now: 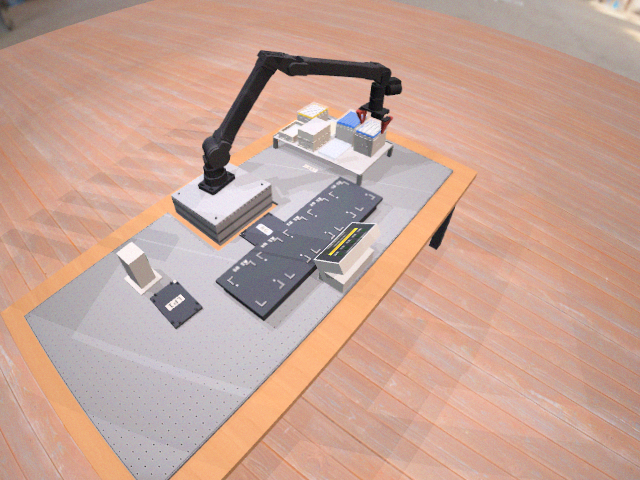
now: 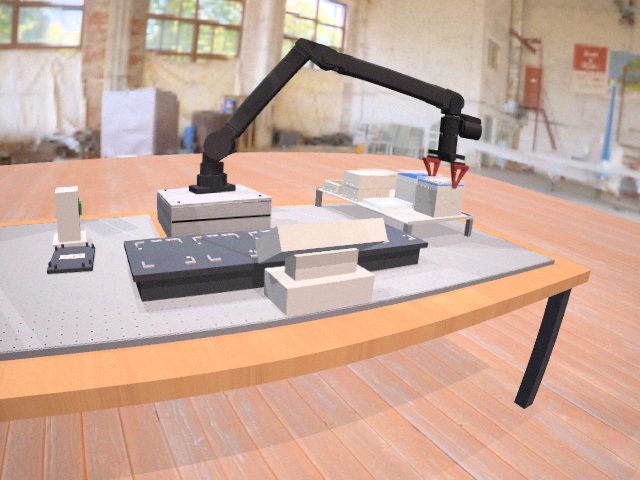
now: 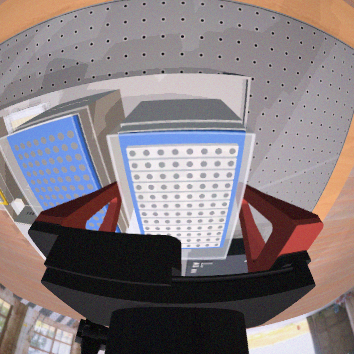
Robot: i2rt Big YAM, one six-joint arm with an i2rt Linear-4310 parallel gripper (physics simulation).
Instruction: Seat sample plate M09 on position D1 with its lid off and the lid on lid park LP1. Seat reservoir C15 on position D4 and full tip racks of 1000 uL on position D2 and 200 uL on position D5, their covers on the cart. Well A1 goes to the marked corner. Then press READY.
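Note:
My gripper point(image 1: 372, 127) point(image 2: 443, 181) point(image 3: 178, 187) is open and empty, pointing down at the top of a blue-edged tip rack full of white tips point(image 1: 369, 137) point(image 2: 439, 197) point(image 3: 182, 195). Its fingers stand on either side; a translucent rim, seemingly a cover, surrounds the rack. A second blue rack point(image 1: 348, 121) point(image 3: 54, 162) beside it shows no white tips. A yellow-edged rack point(image 1: 313, 110), a white stack point(image 1: 313, 135) point(image 2: 361, 186) and a low tray point(image 1: 289, 132) share the cart point(image 1: 356, 166). Their labels are unreadable. Lid park LP1 point(image 1: 175, 304) point(image 2: 71, 258) and the dark deck point(image 1: 258, 294) point(image 2: 206, 263) hold no labware.
A tilted display point(image 1: 345, 246) point(image 2: 330, 237) stands at the deck's near side. A white post point(image 1: 138, 266) point(image 2: 67, 214) with a green button point(image 2: 80, 207) stands behind LP1. A flat white piece point(image 1: 334, 148) lies on the cart. A dark labelled pad point(image 1: 263, 236) lies between base and deck.

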